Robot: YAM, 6 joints.
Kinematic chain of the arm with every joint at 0, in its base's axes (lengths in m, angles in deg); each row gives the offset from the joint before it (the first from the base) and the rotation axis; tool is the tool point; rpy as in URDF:
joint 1: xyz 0 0 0.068 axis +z
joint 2: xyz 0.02 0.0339 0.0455 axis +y
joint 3: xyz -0.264 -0.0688 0 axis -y
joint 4: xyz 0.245 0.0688 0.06 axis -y
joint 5: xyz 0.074 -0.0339 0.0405 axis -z
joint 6: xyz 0.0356 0 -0.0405 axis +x
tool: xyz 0 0 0 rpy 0 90 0
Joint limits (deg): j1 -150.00..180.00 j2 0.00..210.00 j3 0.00..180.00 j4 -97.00..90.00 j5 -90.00..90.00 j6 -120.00..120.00
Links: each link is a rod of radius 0.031 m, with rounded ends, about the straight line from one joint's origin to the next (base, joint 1, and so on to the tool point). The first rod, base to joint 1, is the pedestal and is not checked.
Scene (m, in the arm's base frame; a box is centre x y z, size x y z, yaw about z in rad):
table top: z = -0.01
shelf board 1: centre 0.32 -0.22 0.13 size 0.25 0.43 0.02 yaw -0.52
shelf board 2: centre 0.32 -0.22 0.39 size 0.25 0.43 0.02 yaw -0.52
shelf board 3: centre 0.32 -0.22 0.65 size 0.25 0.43 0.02 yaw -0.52
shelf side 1: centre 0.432 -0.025 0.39 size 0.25 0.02 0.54 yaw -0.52
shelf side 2: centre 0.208 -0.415 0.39 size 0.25 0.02 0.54 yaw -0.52
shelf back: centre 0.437 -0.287 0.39 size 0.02 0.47 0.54 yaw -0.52
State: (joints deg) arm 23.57 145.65 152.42 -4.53 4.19 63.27
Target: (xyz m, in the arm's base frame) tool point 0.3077 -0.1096 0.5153
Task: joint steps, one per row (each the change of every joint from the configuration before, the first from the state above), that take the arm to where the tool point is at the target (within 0.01 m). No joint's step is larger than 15 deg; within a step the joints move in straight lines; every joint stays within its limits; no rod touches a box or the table.
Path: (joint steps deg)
1: -1.13 -14.88 -7.99 -9.56 -5.32 -1.40
2: -1.13 -14.89 -7.99 -9.56 -5.33 -1.40
3: -1.13 -14.88 -7.98 -9.56 -5.32 -1.40
4: -1.13 -14.89 -7.99 -9.55 -5.33 -1.40
5: -1.13 -14.88 -7.99 -9.56 -5.32 -1.41
6: -9.20 -0.98 -2.29 -2.11 10.34 2.34
7: -9.21 -0.97 -2.29 -2.10 10.33 2.33
8: -9.20 -0.98 -2.29 -2.10 10.34 2.34
9: -4.41 12.06 7.08 8.24 0.75 0.00
10: -4.41 12.06 7.08 8.23 0.76 0.00

